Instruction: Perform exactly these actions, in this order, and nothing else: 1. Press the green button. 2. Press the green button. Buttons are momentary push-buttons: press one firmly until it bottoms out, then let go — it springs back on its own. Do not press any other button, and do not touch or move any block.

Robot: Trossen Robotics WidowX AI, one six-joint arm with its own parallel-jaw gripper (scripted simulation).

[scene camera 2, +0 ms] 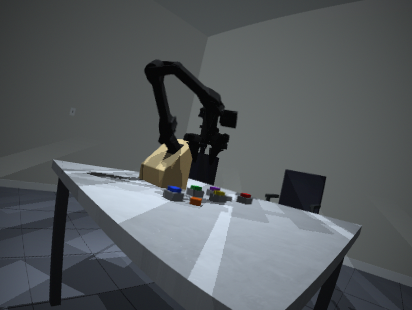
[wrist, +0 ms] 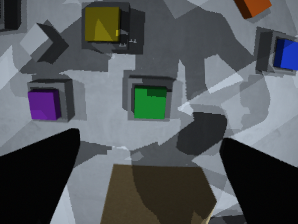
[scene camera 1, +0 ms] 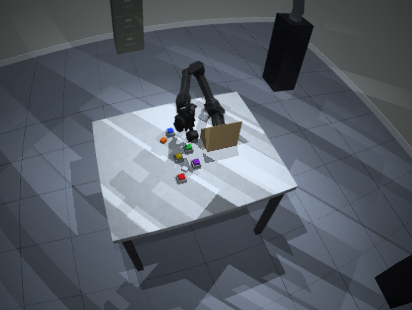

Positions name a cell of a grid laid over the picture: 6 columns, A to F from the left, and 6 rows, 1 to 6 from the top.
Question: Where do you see a yellow button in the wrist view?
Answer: B1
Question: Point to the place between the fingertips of my gripper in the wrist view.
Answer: D4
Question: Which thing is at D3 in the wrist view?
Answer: A green button.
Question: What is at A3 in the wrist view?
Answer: A purple button.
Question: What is my gripper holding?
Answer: Nothing.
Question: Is my gripper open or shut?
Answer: Open.
